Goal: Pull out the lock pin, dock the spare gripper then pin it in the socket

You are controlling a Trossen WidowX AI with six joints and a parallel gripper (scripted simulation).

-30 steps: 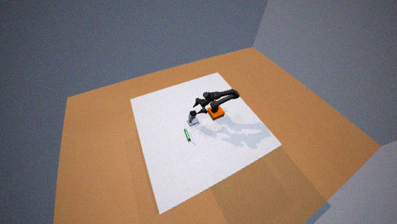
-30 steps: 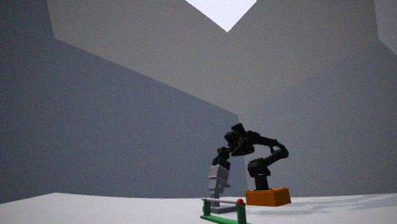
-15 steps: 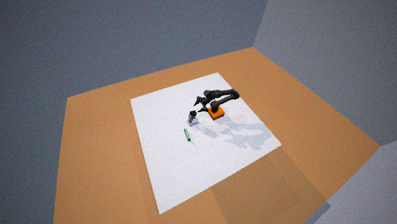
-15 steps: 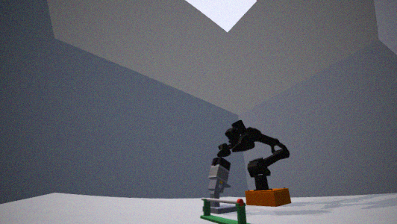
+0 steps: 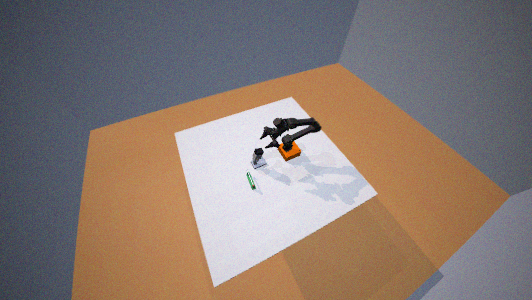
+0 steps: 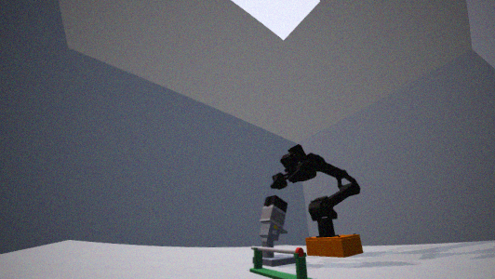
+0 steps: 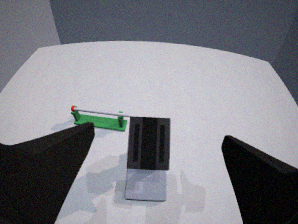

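Now: the green cradle 170 mm ahead of my gripper tip, 120 mm to the left of it and 210 mm below it. Also, from my gripper tip: grey mount (50 mm ahead, 180 mm below); spare gripper (50 mm ahead, 110 mm below).
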